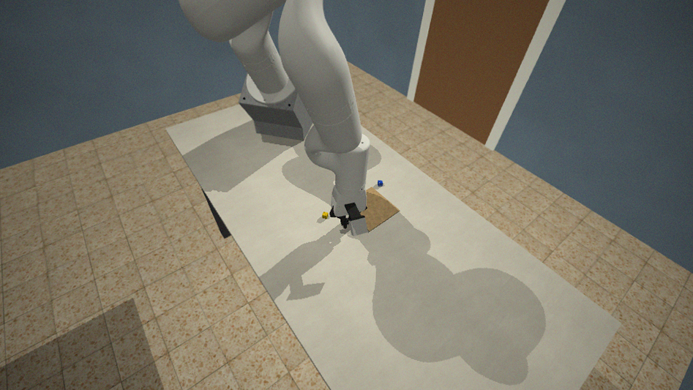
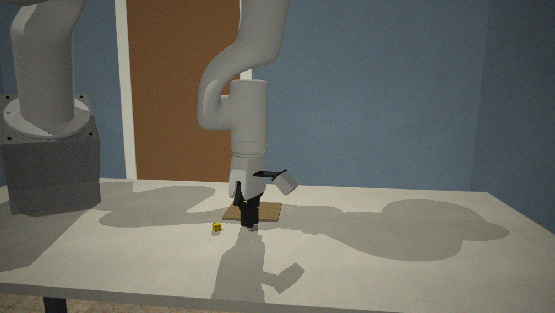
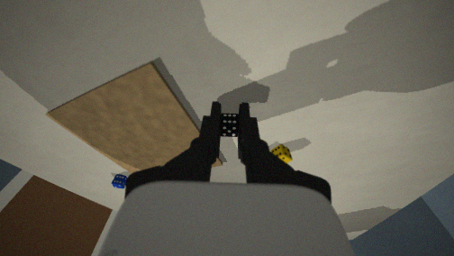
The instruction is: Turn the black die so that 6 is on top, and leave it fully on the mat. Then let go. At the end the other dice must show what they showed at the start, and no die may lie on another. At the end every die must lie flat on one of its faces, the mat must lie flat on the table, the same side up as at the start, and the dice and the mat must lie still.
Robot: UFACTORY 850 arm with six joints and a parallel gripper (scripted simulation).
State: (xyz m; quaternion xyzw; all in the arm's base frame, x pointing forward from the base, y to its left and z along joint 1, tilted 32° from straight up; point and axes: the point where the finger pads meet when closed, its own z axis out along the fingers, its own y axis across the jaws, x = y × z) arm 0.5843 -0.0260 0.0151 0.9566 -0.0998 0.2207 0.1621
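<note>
Now: the black die 1 cm behind my hand and 1 cm below it. The rest, counted from my hand: blue die 9 cm behind, 20 cm to the left, 1 cm below; tan square mat 1 cm behind, 11 cm to the left, 2 cm below; yellow die 7 cm behind, 4 cm to the right, 1 cm below.
</note>
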